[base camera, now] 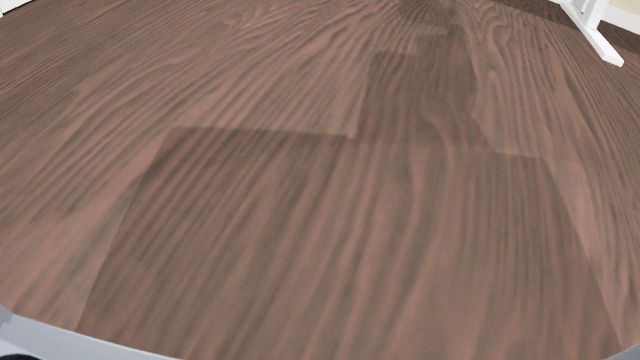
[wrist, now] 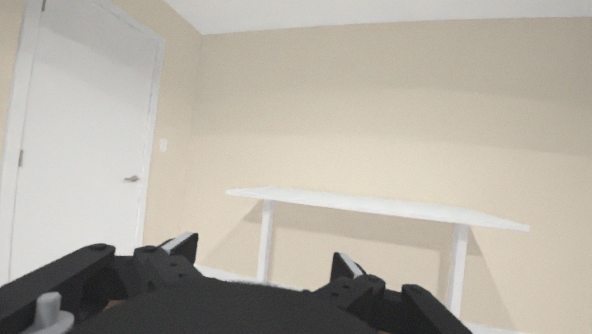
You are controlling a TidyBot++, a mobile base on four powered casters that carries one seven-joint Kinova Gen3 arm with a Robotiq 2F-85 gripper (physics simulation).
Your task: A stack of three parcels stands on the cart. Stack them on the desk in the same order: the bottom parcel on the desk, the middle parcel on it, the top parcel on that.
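Places are measured from the arm's base along level axes (x ahead, y left, z up), in millimetres.
Pixels of known places: gripper, fingertip midpoint: (wrist: 265, 258).
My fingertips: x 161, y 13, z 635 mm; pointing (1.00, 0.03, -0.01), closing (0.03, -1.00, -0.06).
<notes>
Behind a point stands the place of what it marks.
A white desk (wrist: 370, 202) {y -528, x 1507, z 553 mm} stands against the beige wall, right of centre in the wrist view, with two white legs showing. In the base camera view a white desk foot (base camera: 595, 42) {y -972, x 1213, z -376 mm} rests on the floor at the top right. My gripper (wrist: 265, 258) {y 13, x 161, z 635 mm} is open and empty, its two fingers wide apart at the bottom of the wrist view, with the desk well beyond them. No parcel shows on the part of the desk top that I see. The cart and the three parcels do not show in either view.
A white door (wrist: 90, 130) {y 1306, x 1573, z 837 mm} with a lever handle is at the left in the wrist view, beside the room corner. A light switch (wrist: 163, 145) {y 1129, x 2184, z 823 mm} is on the wall next to it. The wood floor (base camera: 320, 225) {y -3, x 355, z -396 mm} spreads in front of the base, with shadows across it.
</notes>
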